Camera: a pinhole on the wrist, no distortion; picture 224 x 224 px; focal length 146.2 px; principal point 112.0 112.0 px. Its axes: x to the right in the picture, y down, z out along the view. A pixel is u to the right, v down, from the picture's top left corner.
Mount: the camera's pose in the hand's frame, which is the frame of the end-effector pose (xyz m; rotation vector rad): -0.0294 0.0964 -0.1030 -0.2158 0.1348 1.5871
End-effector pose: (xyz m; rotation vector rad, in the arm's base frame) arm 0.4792 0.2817 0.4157 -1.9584 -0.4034 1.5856
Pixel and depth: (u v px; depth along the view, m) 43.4 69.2 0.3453
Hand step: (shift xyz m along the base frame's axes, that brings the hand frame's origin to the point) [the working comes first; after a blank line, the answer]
In the camera's frame: -0.1620 -0.1011 0.3453

-0.2517 0.0858 -0.0885
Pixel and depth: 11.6 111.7 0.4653
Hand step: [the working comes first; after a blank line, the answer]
In the camera's frame: -0.3195 -0.0010 0.4653

-0.4024 0.1654 0.0536
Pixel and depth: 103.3 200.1 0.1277
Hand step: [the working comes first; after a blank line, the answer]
In the camera's frame: -0.0076 0.0770 0.1277

-0.0607 -0.1495 0.0166
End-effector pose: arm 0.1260 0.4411 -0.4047 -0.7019 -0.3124 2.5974
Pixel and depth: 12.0 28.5 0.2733
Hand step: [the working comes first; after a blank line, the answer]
In the camera's frame: -0.1869 -0.1561 0.2733

-0.1933 0.0499 0.1373
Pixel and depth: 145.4 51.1 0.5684
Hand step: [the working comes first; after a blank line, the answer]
In the camera's frame: 0.1299 -0.2368 0.5684

-0.4848 -0.2775 0.1792
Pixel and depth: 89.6 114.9 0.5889
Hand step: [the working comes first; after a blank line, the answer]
In the camera's frame: -0.0902 0.0117 0.5889

-0.2482 -0.2042 0.4010
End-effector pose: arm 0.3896 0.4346 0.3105 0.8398 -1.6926 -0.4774
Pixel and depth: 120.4 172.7 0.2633
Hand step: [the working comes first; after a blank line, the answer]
In the camera's frame: 0.0151 0.1093 0.2633

-0.1675 0.2074 -0.0282
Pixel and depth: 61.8 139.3 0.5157
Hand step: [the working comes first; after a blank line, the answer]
In the camera's frame: -0.1771 0.0963 0.5157

-0.4054 0.0865 -0.2001
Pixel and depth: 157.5 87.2 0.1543
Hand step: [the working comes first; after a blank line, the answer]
In the camera's frame: 0.0480 -0.0262 0.1543

-0.0853 0.1231 0.1040
